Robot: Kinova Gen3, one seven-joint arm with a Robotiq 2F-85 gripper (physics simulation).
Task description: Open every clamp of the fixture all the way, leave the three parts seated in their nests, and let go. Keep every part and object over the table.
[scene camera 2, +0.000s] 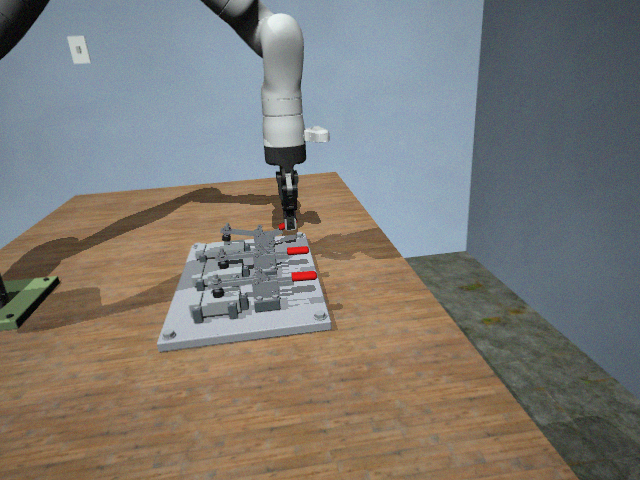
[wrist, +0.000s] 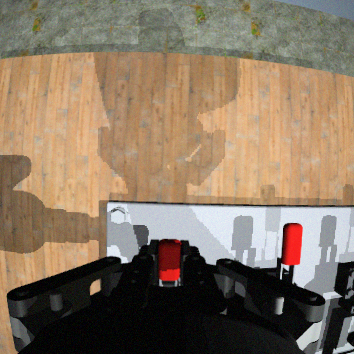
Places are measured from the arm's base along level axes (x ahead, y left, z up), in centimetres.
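Pixels of known places: gripper, fingertip midpoint: point(scene camera 2: 290, 227) point(wrist: 169, 250).
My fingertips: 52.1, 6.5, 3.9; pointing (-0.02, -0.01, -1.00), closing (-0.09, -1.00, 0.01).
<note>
Ahead of a thing's pixels: the offset from my fingertips to its top centre, as dx, dy, dz. "pt": to the spot under its first point. Level surfaces: height alone.
The fixture's pale base plate point(scene camera 2: 173, 322) point(wrist: 200, 212) carries three clamps in a row, each over a grey part. My gripper point(scene camera 2: 290, 225) point(wrist: 169, 250) points down and is shut on the red handle of the far clamp; in the scene view the fingers hide most of that handle. The far clamp's arm point(scene camera 2: 241, 231) looks slightly raised, its black tip close above the far part @[pt -11.2, -0.6, -2.3] point(scene camera 2: 233, 248). The middle clamp's handle @[pt -0.8, -11.7, +0.1] point(scene camera 2: 297, 250) point(wrist: 292, 244) and the near clamp's handle @[pt -1.9, -22.6, +0.6] point(scene camera 2: 303, 275) lie low, with their black tips down at the middle part @[-14.2, -9.6, -1.8] point(scene camera 2: 227, 269) and near part @[-14.8, -20.6, -1.3] point(scene camera 2: 221, 307).
A green plate point(scene camera 2: 33, 302) with dark holes lies on the wooden table @[dz -5.4] point(scene camera 2: 361, 372) point(wrist: 280, 125) at the left edge of the scene view. The table's right edge drops to a grey-green floor point(scene camera 2: 496, 320) point(wrist: 100, 30). The middle handle stands to the right of my fingers in the wrist view.
</note>
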